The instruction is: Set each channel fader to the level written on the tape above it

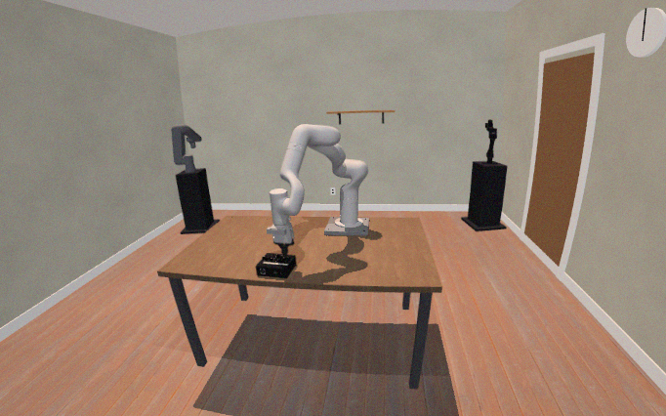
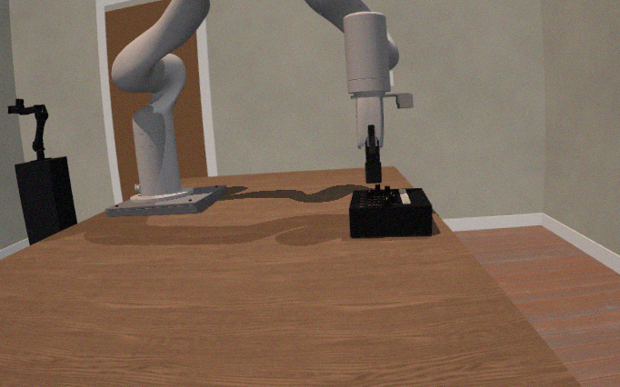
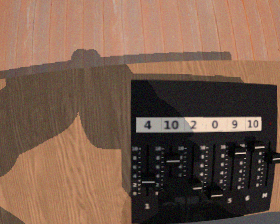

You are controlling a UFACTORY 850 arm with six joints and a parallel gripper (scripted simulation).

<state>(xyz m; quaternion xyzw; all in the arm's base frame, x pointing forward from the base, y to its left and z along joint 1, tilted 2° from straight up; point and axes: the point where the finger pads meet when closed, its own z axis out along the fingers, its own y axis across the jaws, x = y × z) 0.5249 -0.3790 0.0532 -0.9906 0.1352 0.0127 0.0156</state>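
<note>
Now: hand 1 cm past the master fader, 11 cm to the left of it and 3 cm above it.
</note>
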